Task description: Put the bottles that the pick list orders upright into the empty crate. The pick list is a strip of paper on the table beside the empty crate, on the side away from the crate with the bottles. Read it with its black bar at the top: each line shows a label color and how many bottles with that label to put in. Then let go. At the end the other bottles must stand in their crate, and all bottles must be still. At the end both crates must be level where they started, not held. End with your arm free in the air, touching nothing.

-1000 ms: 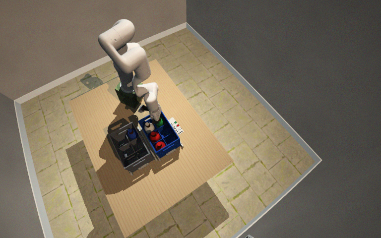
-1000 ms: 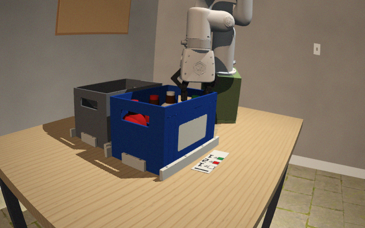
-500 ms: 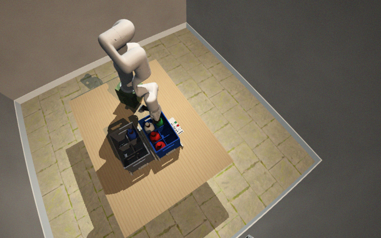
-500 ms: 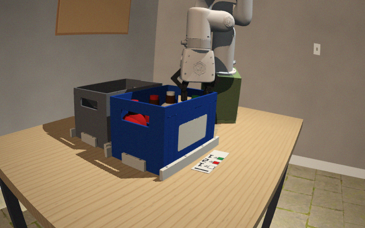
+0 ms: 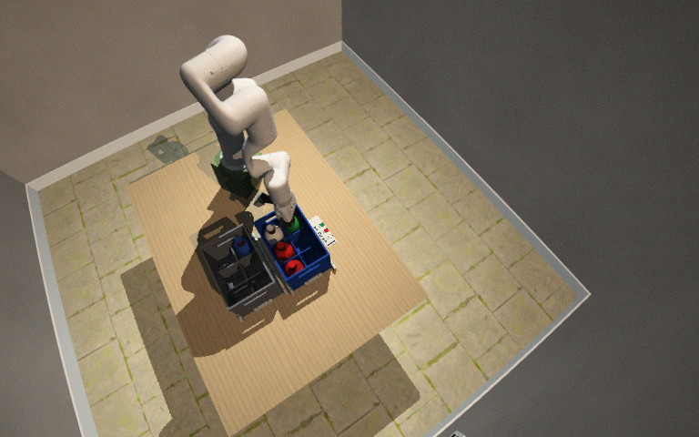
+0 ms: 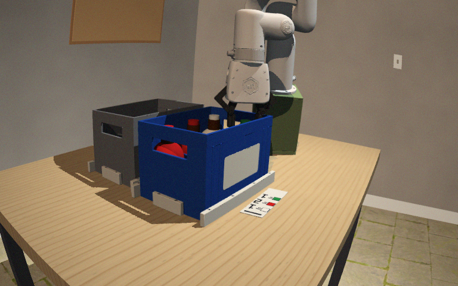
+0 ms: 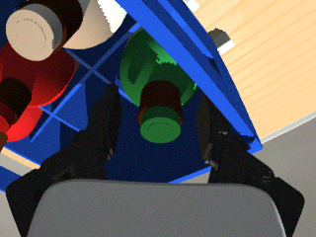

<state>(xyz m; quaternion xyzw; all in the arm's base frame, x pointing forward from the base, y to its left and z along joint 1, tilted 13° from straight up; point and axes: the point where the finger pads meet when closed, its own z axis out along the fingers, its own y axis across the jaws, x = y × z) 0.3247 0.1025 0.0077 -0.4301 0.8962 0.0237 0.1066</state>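
Right now my hand is 7 cm above the green-label bottle. Also, from my hand: red bottle (10 cm ahead, 7 cm to the right, 7 cm below); then white-label bottle (1 cm ahead, 9 cm to the right, 7 cm below); then blue crate (9 cm ahead, 3 cm to the right, 7 cm below).
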